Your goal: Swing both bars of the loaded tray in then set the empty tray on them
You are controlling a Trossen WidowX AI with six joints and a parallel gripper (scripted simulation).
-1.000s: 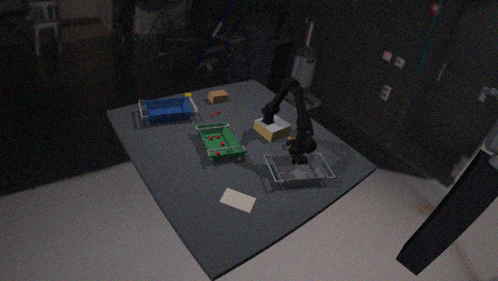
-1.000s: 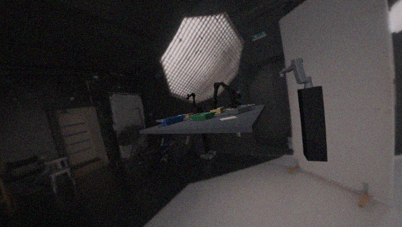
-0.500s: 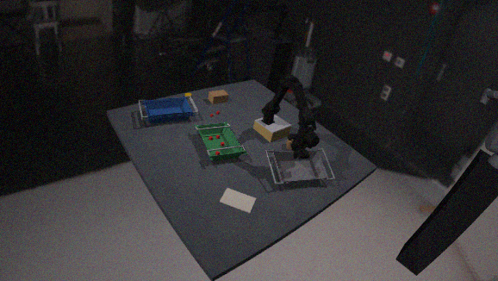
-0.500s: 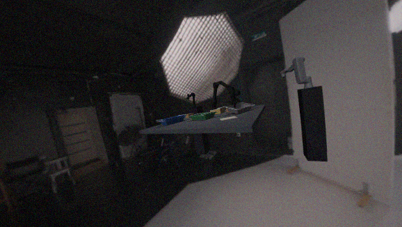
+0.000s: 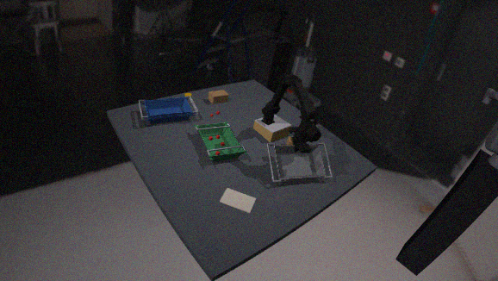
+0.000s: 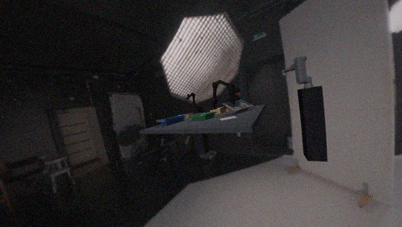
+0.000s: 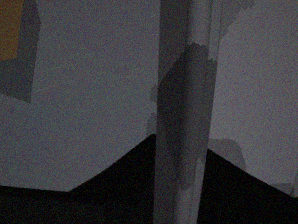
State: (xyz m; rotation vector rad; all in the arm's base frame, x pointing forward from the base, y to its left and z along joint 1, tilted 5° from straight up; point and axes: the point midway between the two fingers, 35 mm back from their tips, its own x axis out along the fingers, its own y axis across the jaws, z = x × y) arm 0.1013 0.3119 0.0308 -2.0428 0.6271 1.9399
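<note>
Now: gripper tip 70 mm to the right of the grey tray, 40 mm short of it and 10 mm above it. The rest, counted from my gripper tip: white card (440 mm ahead, 90 mm below, 40 mm to the left); then small tan box (130 mm behind, 100 mm to the right, 70 mm below).
</note>
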